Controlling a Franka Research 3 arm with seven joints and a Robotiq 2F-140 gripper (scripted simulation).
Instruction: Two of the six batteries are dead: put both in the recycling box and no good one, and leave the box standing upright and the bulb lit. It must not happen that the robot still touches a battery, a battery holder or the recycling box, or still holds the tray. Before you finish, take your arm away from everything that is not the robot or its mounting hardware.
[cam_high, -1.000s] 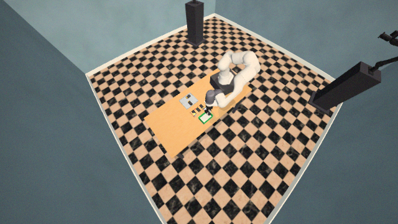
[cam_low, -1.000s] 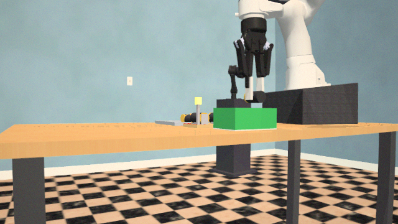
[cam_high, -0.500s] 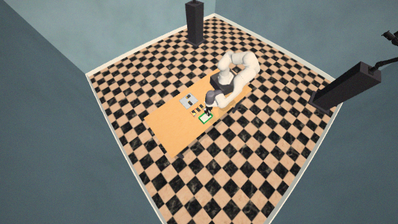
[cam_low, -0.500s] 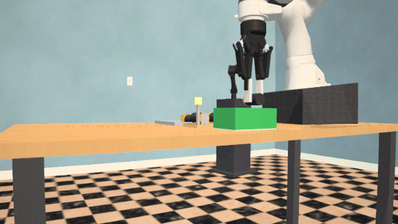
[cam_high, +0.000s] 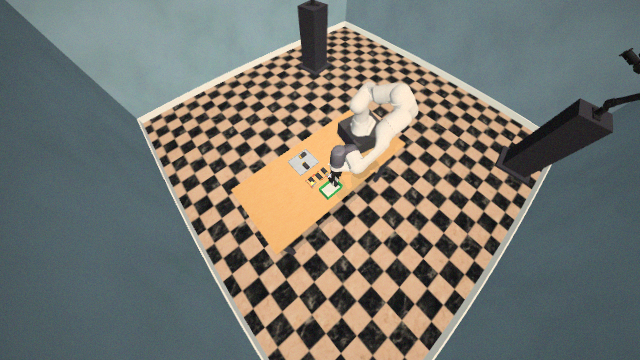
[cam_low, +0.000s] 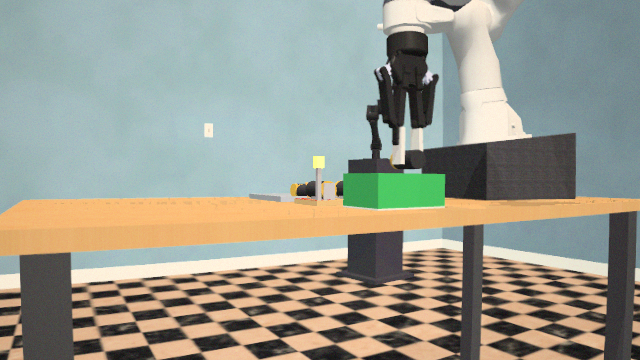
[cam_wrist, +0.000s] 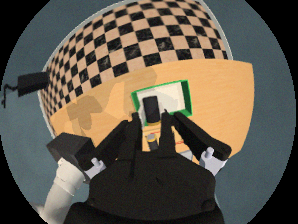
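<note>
My hand is 9 cm above the green recycling box and 3 cm short of it.
</note>
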